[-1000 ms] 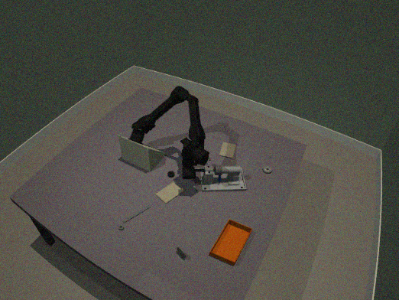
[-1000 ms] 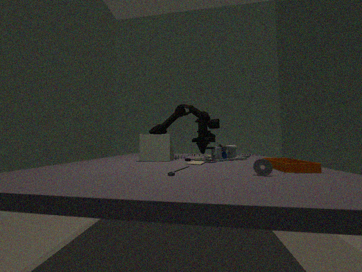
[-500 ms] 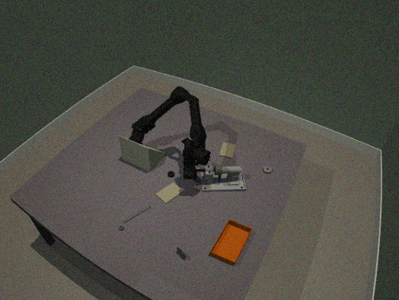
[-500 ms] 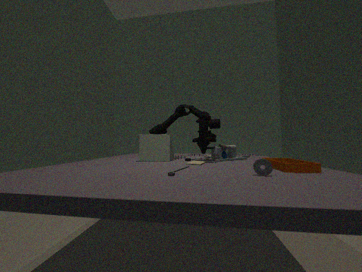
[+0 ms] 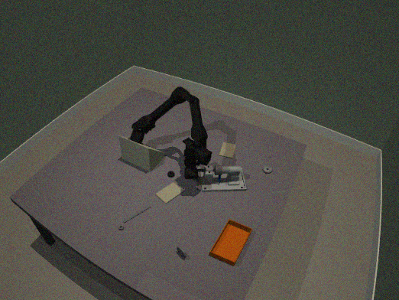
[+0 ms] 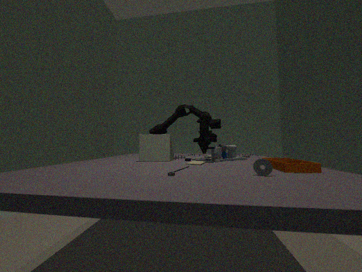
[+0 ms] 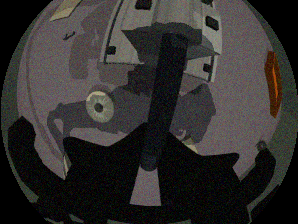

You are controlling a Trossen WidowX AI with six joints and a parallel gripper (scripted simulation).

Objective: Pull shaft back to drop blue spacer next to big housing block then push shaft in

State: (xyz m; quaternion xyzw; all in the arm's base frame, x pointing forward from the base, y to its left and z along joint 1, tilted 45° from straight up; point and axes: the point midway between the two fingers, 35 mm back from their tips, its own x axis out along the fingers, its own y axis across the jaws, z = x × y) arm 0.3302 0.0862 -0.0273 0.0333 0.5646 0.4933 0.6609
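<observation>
Now: the white ring 50 mm behind my gripper tip, 60 mm to the left of it and 40 mm below it. Round my gripper tip: black ring (100 mm behind, 30 mm to the right, 40 mm below); then dark shaft (60 mm ahead, 50 mm to the left, 30 mm above); then blue spacer (120 mm ahead, 90 mm to the left, 10 mm below).
</observation>
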